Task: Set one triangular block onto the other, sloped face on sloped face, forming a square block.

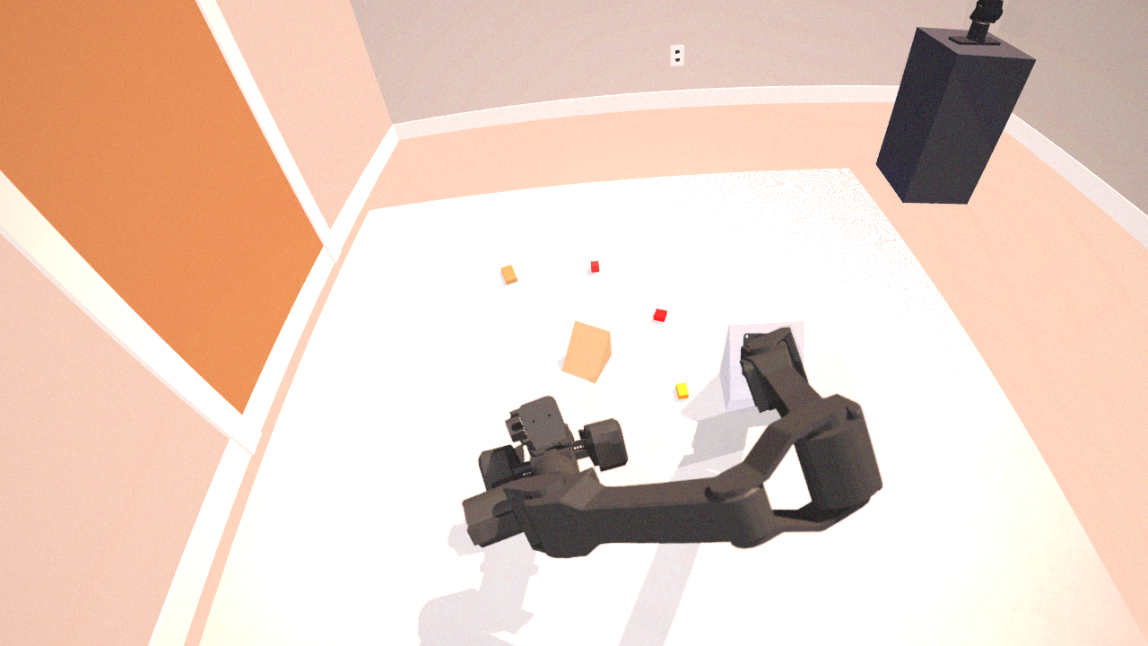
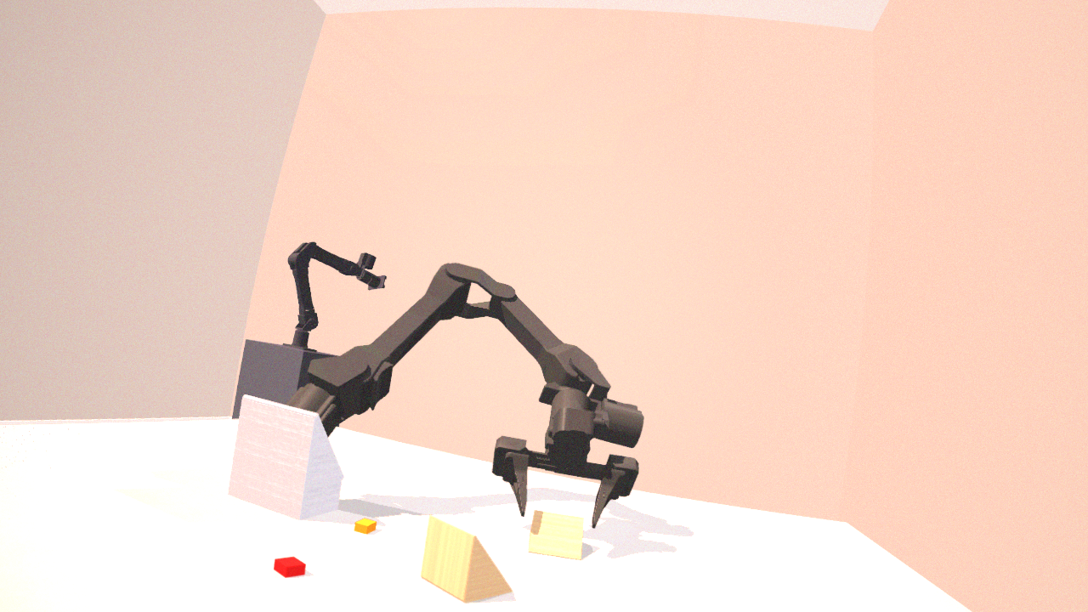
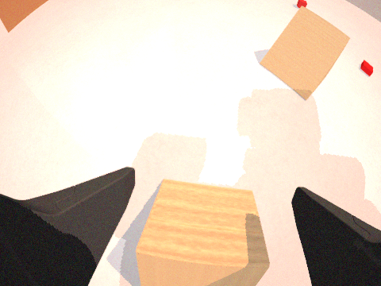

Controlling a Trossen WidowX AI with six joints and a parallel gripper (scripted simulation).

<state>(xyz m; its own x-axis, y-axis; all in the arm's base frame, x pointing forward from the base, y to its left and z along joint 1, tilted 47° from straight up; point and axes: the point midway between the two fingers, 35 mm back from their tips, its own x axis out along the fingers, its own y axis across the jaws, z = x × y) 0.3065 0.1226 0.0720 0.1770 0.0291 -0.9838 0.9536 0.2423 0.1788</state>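
Now: gripper tip 3 cm to the right of the wooden triangular block, 2 cm above it and 1 cm past it. Round my gripper tip: yellow cube: 20 cm behind, 11 cm to the right, 4 cm below.
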